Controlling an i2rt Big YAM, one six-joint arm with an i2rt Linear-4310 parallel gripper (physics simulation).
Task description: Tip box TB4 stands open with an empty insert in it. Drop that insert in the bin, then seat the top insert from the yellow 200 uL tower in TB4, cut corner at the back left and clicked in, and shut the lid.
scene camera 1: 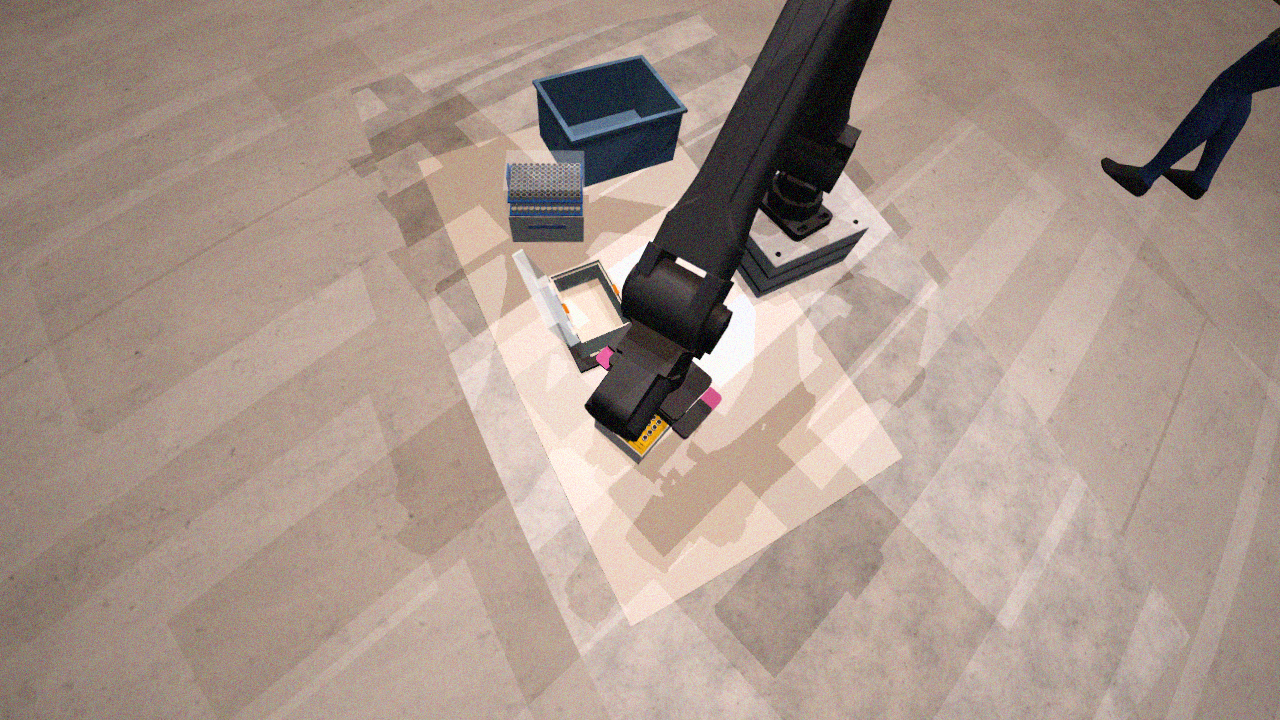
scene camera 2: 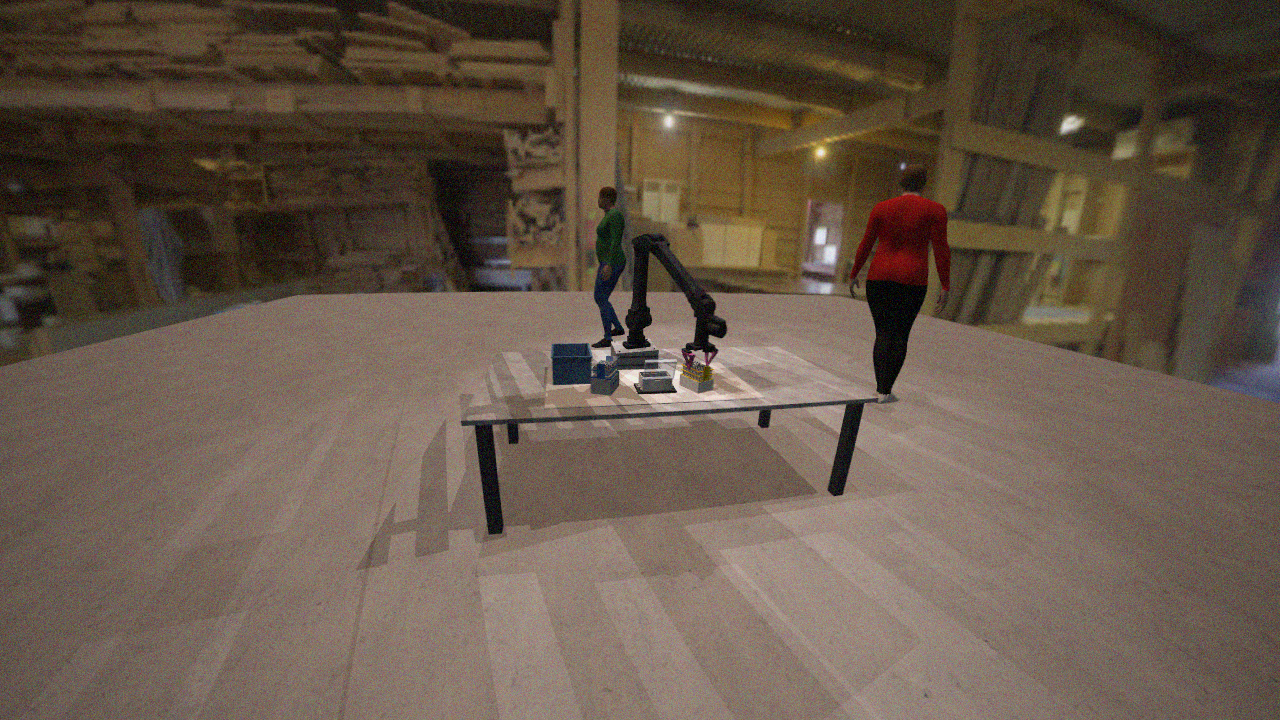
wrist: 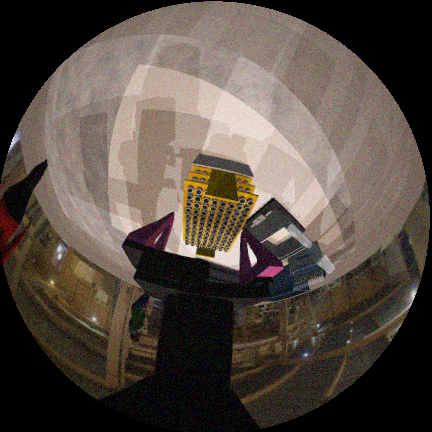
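My gripper [scene camera 1: 657, 380] [scene camera 2: 699, 362] [wrist: 208, 222] is open, its magenta fingers on either side of the yellow tower [scene camera 1: 650, 436] [scene camera 2: 698, 383] [wrist: 222, 162]. The tower's top insert [wrist: 220, 215] lies between the fingers; whether they touch it I cannot tell. Box TB4 [scene camera 1: 604, 342] [scene camera 2: 655, 381] stands beside the tower with its clear lid [scene camera 1: 539, 291] [wrist: 300, 235] up. Its inside looks pale, with orange clips at the sides and no insert plate visible. The blue bin [scene camera 1: 613, 159] [scene camera 2: 571, 364] holds a paler flat patch on its floor; I cannot tell whether it is the insert.
A blue tip rack tower [scene camera 1: 546, 225] [scene camera 2: 605, 381] stands between the bin and TB4. The arm's base block [scene camera 1: 810, 259] [scene camera 2: 635, 358] is behind the boxes. The arm hides part of TB4 and the yellow tower in scene camera 1. Two people stand beyond the table [scene camera 2: 626, 414].
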